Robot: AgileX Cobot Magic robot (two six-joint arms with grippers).
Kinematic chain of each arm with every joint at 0, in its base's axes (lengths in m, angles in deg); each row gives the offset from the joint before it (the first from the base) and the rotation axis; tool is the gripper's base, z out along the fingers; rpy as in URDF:
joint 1: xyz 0 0 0.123 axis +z
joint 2: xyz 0 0 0 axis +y
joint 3: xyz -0.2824 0 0.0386 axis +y
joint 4: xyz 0.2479 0 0.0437 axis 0.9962 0 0.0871
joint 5: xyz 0 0 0 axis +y
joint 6: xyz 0.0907 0 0.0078 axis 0.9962 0 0.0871
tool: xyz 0 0 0 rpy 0 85 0
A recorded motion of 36 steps. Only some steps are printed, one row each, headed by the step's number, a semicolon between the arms.
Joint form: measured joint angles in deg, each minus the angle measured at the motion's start. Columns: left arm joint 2, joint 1, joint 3, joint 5, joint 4, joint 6; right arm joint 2, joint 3, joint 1, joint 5, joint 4, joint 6.
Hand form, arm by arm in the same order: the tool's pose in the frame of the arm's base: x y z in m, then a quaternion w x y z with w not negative. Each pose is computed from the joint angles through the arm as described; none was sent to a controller.
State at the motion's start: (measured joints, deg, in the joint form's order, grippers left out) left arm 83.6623 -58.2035 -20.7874 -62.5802 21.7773 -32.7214; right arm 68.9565 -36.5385 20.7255 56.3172 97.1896 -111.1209
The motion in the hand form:
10: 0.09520 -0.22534 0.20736 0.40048 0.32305 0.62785 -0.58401; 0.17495 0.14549 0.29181 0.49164 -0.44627 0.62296 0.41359
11: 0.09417 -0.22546 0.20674 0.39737 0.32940 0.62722 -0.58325; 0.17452 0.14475 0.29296 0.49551 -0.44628 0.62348 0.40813
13: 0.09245 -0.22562 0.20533 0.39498 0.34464 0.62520 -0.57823; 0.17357 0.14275 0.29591 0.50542 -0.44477 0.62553 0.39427
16: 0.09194 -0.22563 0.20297 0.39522 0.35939 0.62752 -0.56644; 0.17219 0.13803 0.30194 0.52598 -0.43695 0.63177 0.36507
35: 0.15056 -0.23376 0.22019 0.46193 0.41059 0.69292 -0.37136; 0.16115 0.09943 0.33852 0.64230 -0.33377 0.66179 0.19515
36: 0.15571 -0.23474 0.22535 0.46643 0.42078 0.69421 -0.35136; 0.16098 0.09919 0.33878 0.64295 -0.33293 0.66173 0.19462
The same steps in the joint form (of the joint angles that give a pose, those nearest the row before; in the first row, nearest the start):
10: -0.04 0.01 0.05 1.33 6.56 -10.23; -1.12 0.00 0.24 -2.27 -0.41 0.27
11: -0.04 0.01 0.05 1.54 7.40 -10.33; -1.56 0.00 0.26 -2.92 -0.50 0.22
13: -0.04 0.01 0.05 2.10 8.87 -9.80; -2.70 0.00 0.29 -4.67 -0.64 0.17
16: -0.04 0.03 0.03 3.48 9.79 -8.76; -4.99 0.00 0.30 -8.57 -0.79 0.26
35: -1.40 6.42 -11.82 31.47 12.32 -0.12; -18.14 0.00 0.30 -33.59 0.35 0.73
36: -1.73 6.84 -13.54 34.60 14.09 -0.10; -18.22 0.00 0.30 -33.70 0.39 0.73

